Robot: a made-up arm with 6 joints. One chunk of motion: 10 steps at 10 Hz.
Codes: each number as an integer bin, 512 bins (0 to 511) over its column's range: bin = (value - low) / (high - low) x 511, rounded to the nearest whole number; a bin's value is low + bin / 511 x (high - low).
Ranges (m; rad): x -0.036..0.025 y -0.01..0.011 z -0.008..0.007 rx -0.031..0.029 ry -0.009..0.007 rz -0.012..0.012
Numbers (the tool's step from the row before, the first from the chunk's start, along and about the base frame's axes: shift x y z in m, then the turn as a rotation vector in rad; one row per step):
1: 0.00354 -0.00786 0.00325 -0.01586 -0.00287 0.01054
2: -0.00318 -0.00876 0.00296 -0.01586 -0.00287 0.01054
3: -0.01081 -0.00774 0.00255 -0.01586 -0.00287 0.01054
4: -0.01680 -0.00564 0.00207 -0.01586 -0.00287 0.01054
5: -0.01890 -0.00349 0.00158 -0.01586 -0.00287 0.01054
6: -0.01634 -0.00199 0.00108 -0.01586 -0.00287 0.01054
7: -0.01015 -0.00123 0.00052 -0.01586 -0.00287 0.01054
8: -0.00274 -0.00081 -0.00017 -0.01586 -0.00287 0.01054
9: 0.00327 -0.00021 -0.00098 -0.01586 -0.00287 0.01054
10: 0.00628 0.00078 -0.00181 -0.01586 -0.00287 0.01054
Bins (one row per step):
1: 331 52 383 129 196 480
2: 275 30 373 129 196 480
3: 211 55 359 129 196 480
4: 161 106 343 129 196 480
5: 143 158 326 129 196 480
6: 165 195 309 129 196 480
7: 217 213 290 129 196 480
8: 279 224 267 129 196 480
9: 329 238 239 129 196 480
10: 354 262 211 129 196 480

